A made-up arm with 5 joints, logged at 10 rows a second.
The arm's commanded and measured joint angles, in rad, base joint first. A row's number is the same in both.
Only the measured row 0 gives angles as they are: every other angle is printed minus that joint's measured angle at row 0.
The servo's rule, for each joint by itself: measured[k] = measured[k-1] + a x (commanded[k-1-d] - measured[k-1]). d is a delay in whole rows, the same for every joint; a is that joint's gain. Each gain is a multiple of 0.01, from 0.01 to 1. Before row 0 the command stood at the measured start. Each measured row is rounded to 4 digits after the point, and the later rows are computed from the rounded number. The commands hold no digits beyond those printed.
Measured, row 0: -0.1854, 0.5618, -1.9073, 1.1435, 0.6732
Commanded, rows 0 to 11: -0.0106, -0.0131, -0.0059, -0.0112, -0.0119; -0.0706, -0.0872, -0.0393, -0.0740, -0.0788; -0.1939, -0.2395, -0.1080, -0.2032, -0.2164; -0.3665, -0.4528, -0.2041, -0.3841, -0.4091; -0.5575, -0.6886, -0.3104, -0.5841, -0.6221; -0.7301, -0.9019, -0.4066, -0.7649, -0.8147; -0.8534, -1.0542, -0.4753, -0.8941, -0.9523; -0.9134, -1.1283, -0.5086, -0.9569, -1.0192; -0.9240, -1.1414, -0.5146, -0.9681, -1.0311; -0.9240, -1.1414, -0.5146, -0.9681, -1.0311; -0.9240, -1.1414, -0.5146, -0.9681, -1.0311; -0.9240, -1.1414, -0.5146, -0.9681, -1.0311
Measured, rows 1 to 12: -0.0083, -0.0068, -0.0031, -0.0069, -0.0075; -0.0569, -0.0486, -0.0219, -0.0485, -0.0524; -0.1638, -0.1479, -0.0667, -0.1444, -0.1557; -0.3219, -0.3064, -0.1381, -0.2930, -0.3153; -0.5057, -0.5051, -0.2277, -0.4735, -0.5086; -0.6807, -0.7114, -0.3207, -0.6542, -0.7014; -0.8154, -0.8897, -0.4011, -0.8029, -0.8595; -0.8918, -1.0138, -0.4570, -0.8984, -0.9601; -0.9169, -1.0802, -0.4870, -0.9416, -1.0048; -0.9224, -1.1120, -0.5014, -0.9580, -1.0214; -0.9236, -1.1273, -0.5083, -0.9643, -1.0275; -0.9239, -1.1346, -0.5116, -0.9667, -1.0298
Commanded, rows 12 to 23: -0.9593, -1.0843, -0.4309, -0.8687, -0.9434; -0.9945, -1.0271, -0.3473, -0.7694, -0.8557; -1.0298, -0.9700, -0.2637, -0.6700, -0.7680; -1.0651, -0.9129, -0.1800, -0.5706, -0.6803; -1.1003, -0.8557, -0.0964, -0.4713, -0.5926; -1.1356, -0.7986, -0.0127, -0.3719, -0.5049; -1.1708, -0.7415, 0.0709, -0.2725, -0.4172; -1.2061, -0.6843, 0.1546, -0.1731, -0.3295; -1.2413, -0.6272, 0.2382, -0.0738, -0.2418; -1.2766, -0.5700, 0.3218, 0.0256, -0.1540; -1.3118, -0.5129, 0.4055, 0.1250, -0.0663; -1.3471, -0.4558, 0.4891, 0.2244, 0.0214
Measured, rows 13 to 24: -0.9515, -1.1084, -0.4696, -0.9059, -0.9754; -0.9850, -1.0661, -0.4060, -0.8213, -0.9000; -1.0199, -1.0161, -0.3320, -0.7275, -0.8168; -1.0552, -0.9624, -0.2530, -0.6302, -0.7308; -1.0904, -0.9069, -0.1716, -0.5317, -0.6437; -1.1257, -0.8506, -0.0890, -0.4326, -0.5563; -1.1609, -0.7939, -0.0059, -0.3333, -0.4687; -1.1962, -0.7369, 0.0776, -0.2340, -0.3810; -1.2314, -0.6799, 0.1611, -0.1347, -0.2933; -1.2667, -0.6228, 0.2447, -0.0353, -0.2055; -1.3019, -0.5657, 0.3283, 0.0641, -0.1178; -1.3372, -0.5086, 0.4119, 0.1635, -0.0301
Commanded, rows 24 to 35: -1.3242, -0.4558, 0.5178, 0.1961, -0.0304; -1.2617, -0.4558, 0.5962, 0.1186, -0.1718; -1.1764, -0.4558, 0.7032, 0.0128, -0.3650; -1.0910, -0.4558, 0.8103, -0.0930, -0.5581; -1.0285, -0.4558, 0.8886, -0.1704, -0.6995; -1.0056, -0.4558, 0.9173, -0.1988, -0.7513; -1.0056, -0.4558, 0.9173, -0.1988, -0.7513; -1.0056, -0.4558, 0.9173, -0.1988, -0.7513; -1.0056, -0.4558, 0.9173, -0.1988, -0.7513; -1.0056, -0.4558, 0.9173, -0.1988, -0.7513; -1.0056, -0.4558, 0.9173, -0.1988, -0.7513; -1.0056, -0.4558, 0.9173, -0.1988, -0.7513
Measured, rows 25 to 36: -1.3271, -0.4811, 0.4670, 0.1837, -0.0303; -1.2761, -0.4679, 0.5342, 0.1433, -0.1194; -1.1983, -0.4616, 0.6221, 0.0624, -0.2741; -1.1146, -0.4586, 0.7200, -0.0339, -0.4530; -1.0474, -0.4571, 0.8077, -0.1185, -0.6083; -1.0148, -0.4564, 0.8647, -0.1683, -0.6984; -1.0076, -0.4561, 0.8921, -0.1872, -0.7317; -1.0060, -0.4559, 0.9052, -0.1944, -0.7440; -1.0057, -0.4558, 0.9115, -0.1971, -0.7486; -1.0056, -0.4558, 0.9145, -0.1982, -0.7503; -1.0056, -0.4558, 0.9160, -0.1986, -0.7509; -1.0056, -0.4558, 0.9167, -0.1987, -0.7512
